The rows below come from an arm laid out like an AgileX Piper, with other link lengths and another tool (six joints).
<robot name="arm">
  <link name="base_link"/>
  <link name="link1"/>
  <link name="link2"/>
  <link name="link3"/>
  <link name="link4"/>
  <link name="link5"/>
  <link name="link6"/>
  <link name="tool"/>
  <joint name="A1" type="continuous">
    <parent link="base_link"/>
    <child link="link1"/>
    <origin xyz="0 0 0.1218"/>
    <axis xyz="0 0 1"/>
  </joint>
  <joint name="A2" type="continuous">
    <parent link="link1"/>
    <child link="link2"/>
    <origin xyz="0 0 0"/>
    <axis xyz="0 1 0"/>
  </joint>
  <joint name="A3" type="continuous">
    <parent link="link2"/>
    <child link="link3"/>
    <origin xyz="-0.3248 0 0.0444"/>
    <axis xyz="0 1 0"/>
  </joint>
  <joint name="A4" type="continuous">
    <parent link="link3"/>
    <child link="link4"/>
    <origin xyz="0.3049 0 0.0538"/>
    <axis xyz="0.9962 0 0.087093"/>
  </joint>
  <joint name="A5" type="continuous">
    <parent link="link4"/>
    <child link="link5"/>
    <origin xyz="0 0 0"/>
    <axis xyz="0 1 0"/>
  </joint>
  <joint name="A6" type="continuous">
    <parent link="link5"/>
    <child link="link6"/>
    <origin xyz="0.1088 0 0.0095"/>
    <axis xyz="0.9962 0 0.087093"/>
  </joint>
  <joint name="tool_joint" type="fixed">
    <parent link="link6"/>
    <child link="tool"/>
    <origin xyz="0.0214 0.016 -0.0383" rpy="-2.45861 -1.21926 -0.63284"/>
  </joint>
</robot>
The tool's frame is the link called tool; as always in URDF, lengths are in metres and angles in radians. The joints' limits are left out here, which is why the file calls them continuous.
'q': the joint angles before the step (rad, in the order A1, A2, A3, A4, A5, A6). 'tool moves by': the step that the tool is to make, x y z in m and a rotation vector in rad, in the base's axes. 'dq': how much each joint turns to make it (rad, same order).
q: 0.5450 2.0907 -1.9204 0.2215 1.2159 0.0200
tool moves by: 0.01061 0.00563 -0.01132 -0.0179 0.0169 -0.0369
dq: 0.0000 0.0523 -0.0513 -0.0184 0.0144 0.0439
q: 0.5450 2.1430 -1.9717 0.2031 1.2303 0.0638
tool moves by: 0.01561 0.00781 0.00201 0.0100 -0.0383 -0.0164
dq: 0.0000 0.0501 -0.0940 -0.0166 0.0025 0.0190
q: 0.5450 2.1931 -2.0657 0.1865 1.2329 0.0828
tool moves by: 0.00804 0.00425 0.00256 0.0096 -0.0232 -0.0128
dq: 0.0000 0.0250 -0.0521 -0.0081 -0.0001 0.0138
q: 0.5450 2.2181 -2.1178 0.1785 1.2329 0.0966
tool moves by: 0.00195 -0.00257 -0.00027 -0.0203 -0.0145 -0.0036
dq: 0.0000 0.0000 -0.0025 -0.0262 -0.0001 0.0041
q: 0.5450 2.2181 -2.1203 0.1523 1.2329 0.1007
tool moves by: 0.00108 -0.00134 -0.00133 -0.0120 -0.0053 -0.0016
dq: -0.0001 0.0015 0.0000 -0.0136 -0.0001 0.0018
